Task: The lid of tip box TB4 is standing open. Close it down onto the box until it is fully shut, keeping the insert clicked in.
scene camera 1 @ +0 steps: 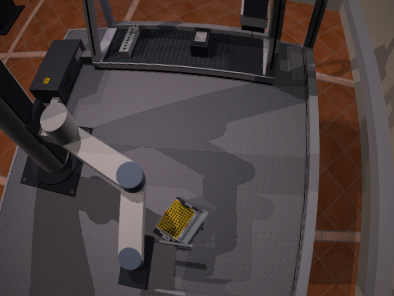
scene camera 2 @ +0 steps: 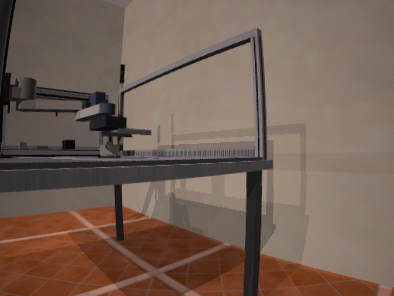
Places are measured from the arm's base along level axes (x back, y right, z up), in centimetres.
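Pixels of known places: gripper, between the fingertips: (scene camera 1: 188, 270) (scene camera 2: 140, 134); arm's base, origin of its link: (scene camera 1: 55, 157).
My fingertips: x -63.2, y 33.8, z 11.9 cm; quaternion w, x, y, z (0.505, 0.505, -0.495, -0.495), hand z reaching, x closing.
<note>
Ahead of a thing's pixels: the offset from my fingertips to its middle. "pt": to the spot under its first point.
Tip box TB4 @(dz -7.3, dx +7.3, dy -17.4 cm) (scene camera 1: 161, 229) (scene camera 2: 108, 150) stands on the table, turned at an angle, with its yellow perforated insert @(dz -4.2, dx +7.3, dy -17.4 cm) (scene camera 1: 176, 218) facing up. Its pale grey lid @(pt dz +3.7, dx -0.2, dy -14.4 cm) (scene camera 1: 196, 226) stands open along the box's right side in scene camera 1; the lid's exact angle cannot be told. My gripper (scene camera 1: 187, 270) (scene camera 2: 141, 132) is open and empty. Its two long, thin fingers stand wide apart and point right in scene camera 1. One finger shows just below the box there. In scene camera 2 the fingers are at a height above the box, and the lid is hard to make out.
A dark framed tray (scene camera 1: 165, 68) at the back holds a pale strip with holes @(pt dz -1.2, dx +41.7, dy -88.4 cm) (scene camera 1: 129, 41) and a small black box @(pt dz +1.4, dx +9.5, dy -87.6 cm) (scene camera 1: 201, 42). A dark grey box @(pt dz +0.9, dx +71.5, dy -69.5 cm) (scene camera 1: 57, 70) stands at the back left. A raised frame (scene camera 2: 258, 95) stands along the table edge (scene camera 2: 200, 170).
</note>
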